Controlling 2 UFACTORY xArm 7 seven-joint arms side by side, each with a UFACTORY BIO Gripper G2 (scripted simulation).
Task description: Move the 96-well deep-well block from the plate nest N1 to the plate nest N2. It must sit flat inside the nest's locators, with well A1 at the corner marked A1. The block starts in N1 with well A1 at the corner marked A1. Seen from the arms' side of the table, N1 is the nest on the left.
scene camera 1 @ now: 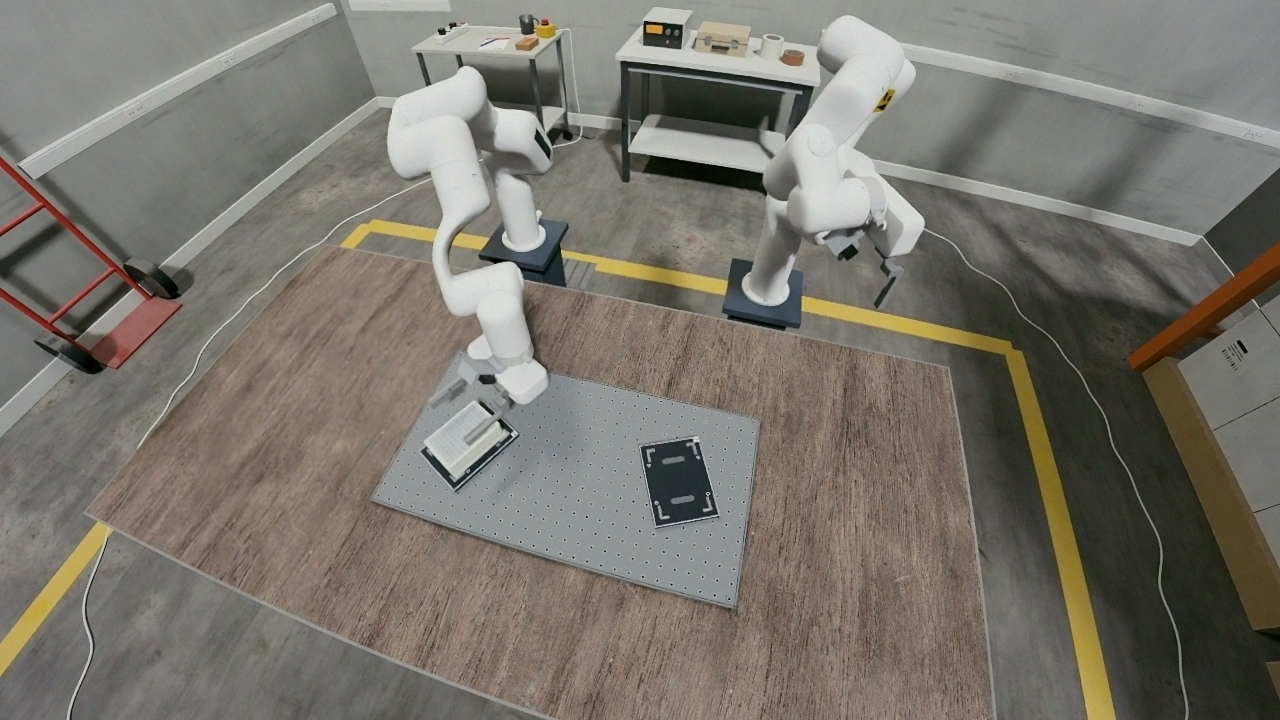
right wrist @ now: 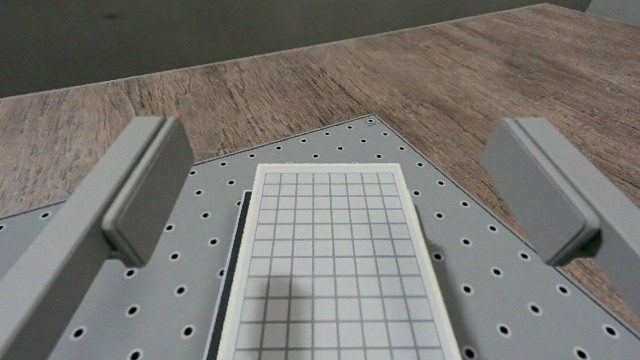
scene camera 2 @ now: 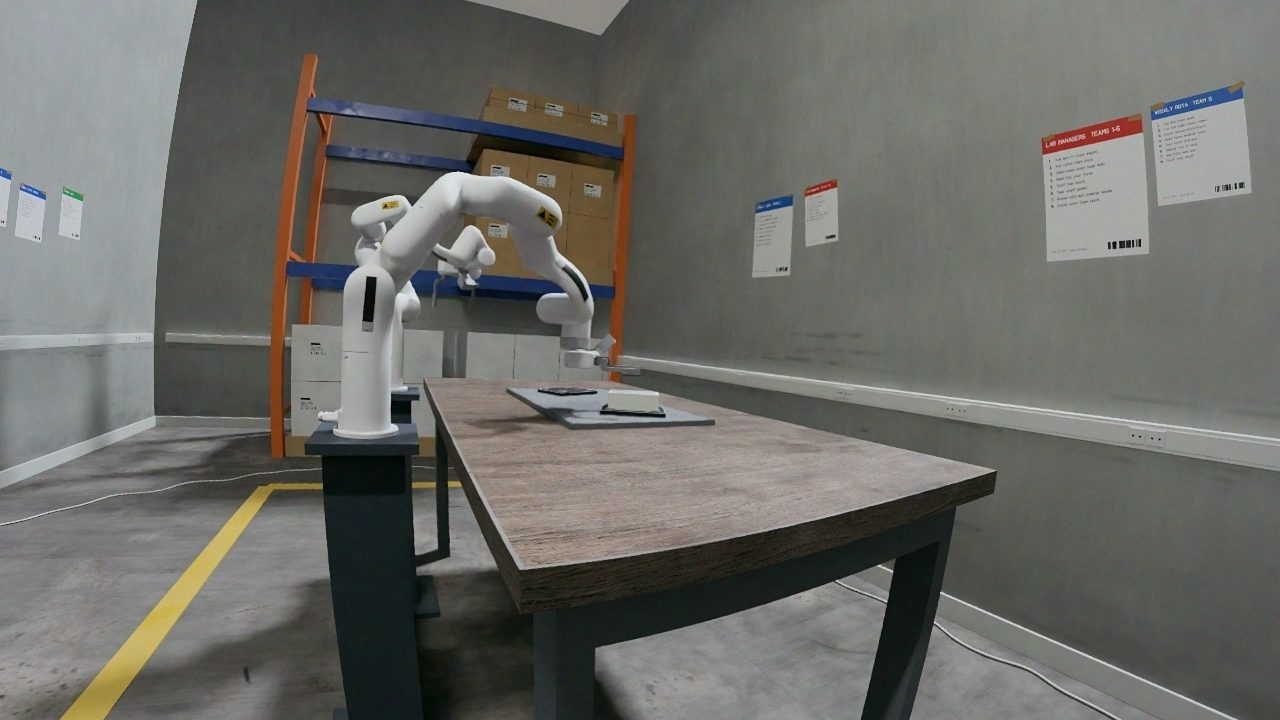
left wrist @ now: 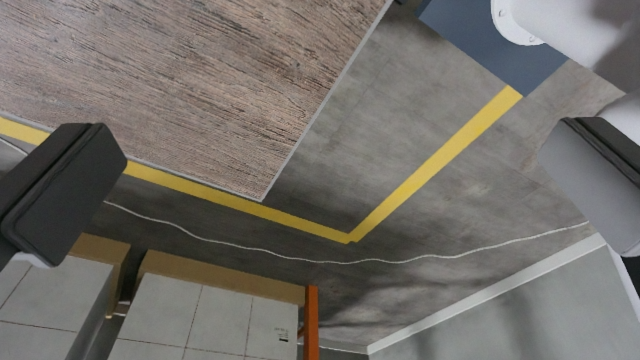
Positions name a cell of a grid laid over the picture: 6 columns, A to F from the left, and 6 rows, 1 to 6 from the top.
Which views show the white deep-well block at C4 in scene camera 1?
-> Scene camera 1, the right wrist view and scene camera 2 only.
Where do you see a white deep-well block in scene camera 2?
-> At C4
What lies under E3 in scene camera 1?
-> The left gripper.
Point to a white deep-well block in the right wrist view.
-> D5
